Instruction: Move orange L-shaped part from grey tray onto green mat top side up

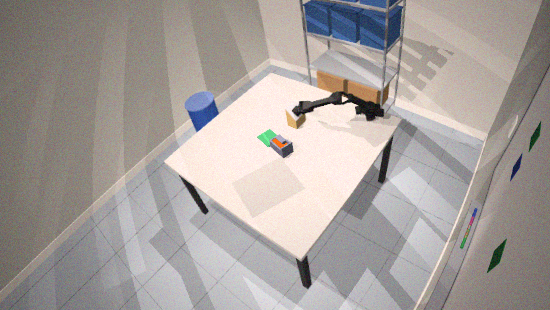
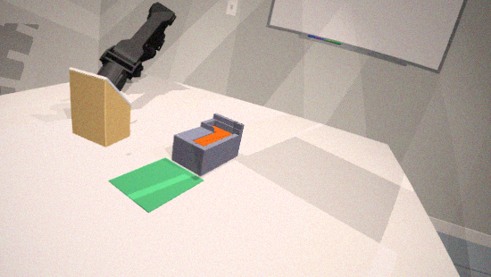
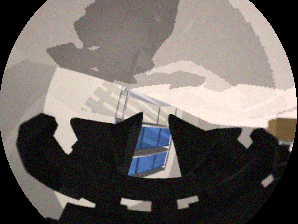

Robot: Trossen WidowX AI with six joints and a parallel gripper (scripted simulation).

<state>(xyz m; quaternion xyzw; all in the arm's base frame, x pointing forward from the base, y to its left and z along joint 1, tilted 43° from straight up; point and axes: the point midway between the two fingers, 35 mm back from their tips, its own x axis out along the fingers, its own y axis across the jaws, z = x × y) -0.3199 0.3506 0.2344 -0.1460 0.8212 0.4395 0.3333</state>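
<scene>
My gripper tip is now 630 mm short of the orange L-shaped part and 350 mm to the left of it. Also, from my gripper tip: green mat 580 mm ahead, 510 mm to the right, 70 mm below.
</scene>
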